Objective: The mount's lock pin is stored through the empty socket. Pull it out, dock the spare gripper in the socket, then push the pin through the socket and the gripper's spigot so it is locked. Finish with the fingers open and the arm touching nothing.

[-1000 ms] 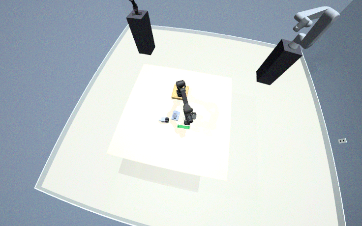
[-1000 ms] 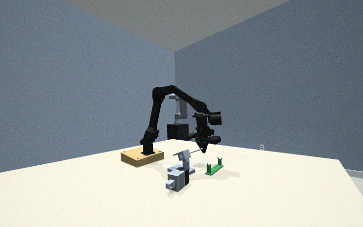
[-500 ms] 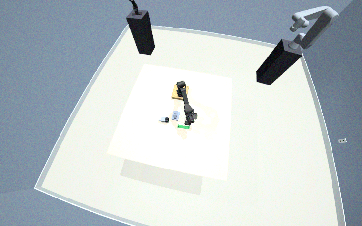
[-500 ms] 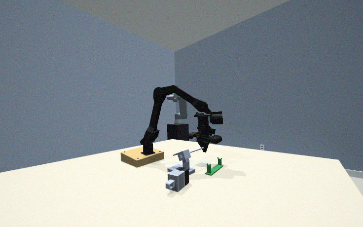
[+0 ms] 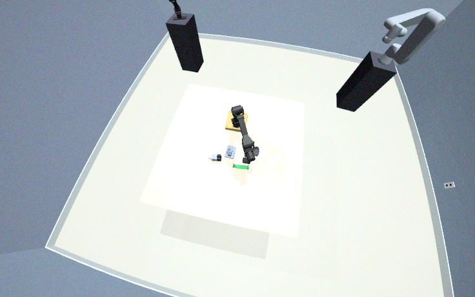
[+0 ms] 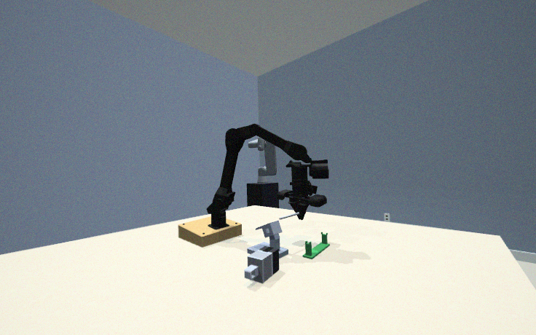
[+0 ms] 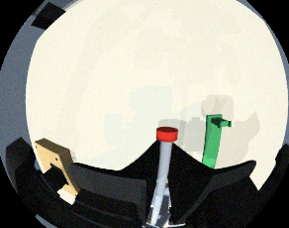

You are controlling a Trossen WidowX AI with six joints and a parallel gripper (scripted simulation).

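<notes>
Now: the green cradle 100 mm ahead of my gripper tip, 50 mm to the right of it and 60 mm below it. Also, from my gripper tip: grey mount 170 mm to the right, 30 mm below; spare gripper 80 mm ahead, 280 mm to the right, 50 mm below.
</notes>
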